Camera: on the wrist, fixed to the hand. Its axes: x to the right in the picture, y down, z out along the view.
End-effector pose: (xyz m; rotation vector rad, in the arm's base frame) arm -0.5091 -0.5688 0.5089 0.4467 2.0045 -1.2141
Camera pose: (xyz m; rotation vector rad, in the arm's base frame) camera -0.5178 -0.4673 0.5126 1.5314 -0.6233 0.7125
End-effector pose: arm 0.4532 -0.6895 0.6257 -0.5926 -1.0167 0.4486
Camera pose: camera 0.5297 -0.6833 0.5587 1.0442 -0.2823 -2.2627
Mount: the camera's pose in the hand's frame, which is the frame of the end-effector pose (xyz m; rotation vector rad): -0.0048 0.0423 -0.0926 -0.0745 0.6737 -3.0406
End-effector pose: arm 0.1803 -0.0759 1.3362 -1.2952 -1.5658 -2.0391
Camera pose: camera 0.1662 -0.1745 1.3577 -1.5655 0.9296 0.5767
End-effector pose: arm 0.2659 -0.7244 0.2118 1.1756 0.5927 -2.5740
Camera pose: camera 0.3466 -0.7190 0.1497 0.0107 -0.9216 0.0859
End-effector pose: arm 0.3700 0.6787 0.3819 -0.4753 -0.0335 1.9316
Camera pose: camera 0.3659 0.6392 0.2881 -0.3817 -0.2089 -1.2109
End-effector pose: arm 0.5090 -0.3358 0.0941 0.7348 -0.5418 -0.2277
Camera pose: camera 0.5557 -0.2502 0.0646 -0.8070 -1.6564 2.4691
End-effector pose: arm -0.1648 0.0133 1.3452 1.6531 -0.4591 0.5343
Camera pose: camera -0.2011 0.0988 1.3871 0.3708 2.2051 -1.2075
